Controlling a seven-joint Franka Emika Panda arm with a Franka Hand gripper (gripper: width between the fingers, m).
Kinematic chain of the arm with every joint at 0, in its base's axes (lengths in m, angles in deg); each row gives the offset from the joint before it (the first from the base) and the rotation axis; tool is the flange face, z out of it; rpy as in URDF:
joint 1: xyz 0 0 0.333 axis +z
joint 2: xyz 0 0 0 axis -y
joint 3: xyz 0 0 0.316 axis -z
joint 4: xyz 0.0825 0 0 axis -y
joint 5: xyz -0.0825 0 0.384 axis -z
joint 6: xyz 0 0 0 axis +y
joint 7: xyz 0.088 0 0 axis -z
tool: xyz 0 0 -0.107 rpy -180 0 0
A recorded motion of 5 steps. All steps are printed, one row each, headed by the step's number.
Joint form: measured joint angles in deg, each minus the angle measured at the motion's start. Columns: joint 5, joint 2, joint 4, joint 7, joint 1, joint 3, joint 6.
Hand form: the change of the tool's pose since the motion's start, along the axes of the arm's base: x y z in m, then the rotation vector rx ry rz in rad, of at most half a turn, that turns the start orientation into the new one. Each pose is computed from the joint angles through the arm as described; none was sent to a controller.
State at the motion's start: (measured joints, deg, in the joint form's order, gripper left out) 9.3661 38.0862 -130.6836 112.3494 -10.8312 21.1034 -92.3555
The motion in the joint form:
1: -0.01 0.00 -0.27 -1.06 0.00 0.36 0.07
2: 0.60 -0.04 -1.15 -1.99 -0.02 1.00 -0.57
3: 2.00 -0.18 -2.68 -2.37 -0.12 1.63 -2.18
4: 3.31 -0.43 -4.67 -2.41 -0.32 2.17 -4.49
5: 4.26 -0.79 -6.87 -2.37 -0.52 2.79 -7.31
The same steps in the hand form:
1: -0.0014 -0.0016 -0.0029 0.0068 0.0030 0.0146
2: -0.0032 -0.0054 -0.0106 0.0064 0.0092 0.0254
3: -0.0041 -0.0101 -0.0227 -0.0083 0.0191 0.0291
4: -0.0038 -0.0137 -0.0378 -0.0238 0.0266 0.0291
5: -0.0030 -0.0166 -0.0547 -0.0347 0.0278 0.0277

